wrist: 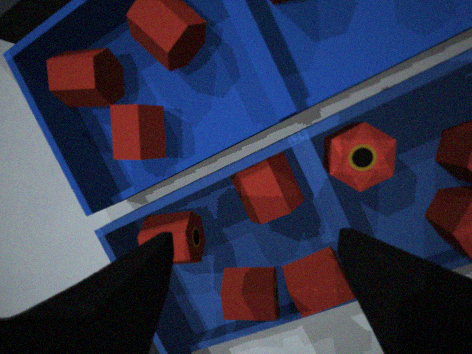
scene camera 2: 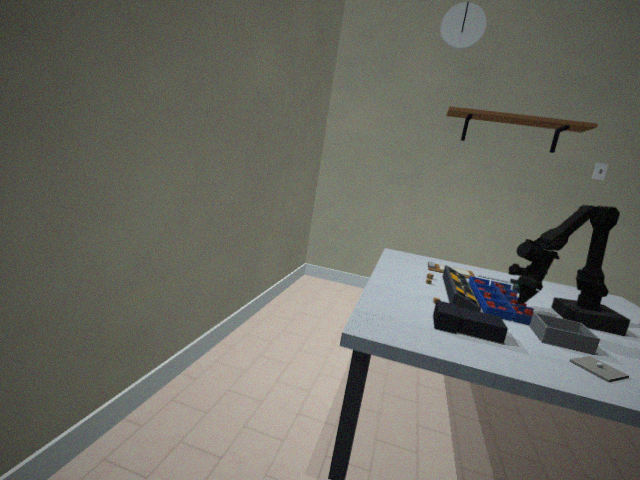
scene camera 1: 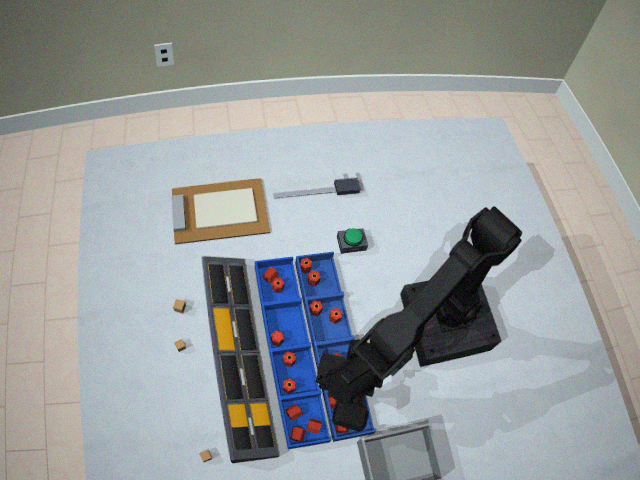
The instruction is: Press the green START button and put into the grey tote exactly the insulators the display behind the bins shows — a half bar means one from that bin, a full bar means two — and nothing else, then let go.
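Observation:
The green START button (scene camera 1: 353, 236) sits on a dark base above the blue bins (scene camera 1: 282, 302) (wrist: 320, 172). The display (scene camera 1: 255, 453) has four rows of two cells: second row left is full yellow, both bottom-row cells are half yellow, the others dark. Red insulators (scene camera 1: 277, 337) (wrist: 361, 156) lie in the bins. My gripper (scene camera 2: 521, 301) (wrist: 256, 241) is open and empty over the bottom right bin, where several insulators show in the wrist view; one (wrist: 267, 189) lies beyond the fingertips. The arm hides part of the right bins. The grey tote (scene camera 1: 363, 454) (scene camera 2: 568, 338) shows no insulators in its visible part.
A clipboard (scene camera 1: 224, 208) and a caliper (scene camera 1: 346, 186) lie beyond the bins. Small tan cubes (scene camera 1: 179, 305) (scene camera 1: 179, 344) (scene camera 1: 205, 455) lie left of the display. A black block (scene camera 2: 469, 322) and a flat plate (scene camera 2: 594, 366) are near the table's front edge.

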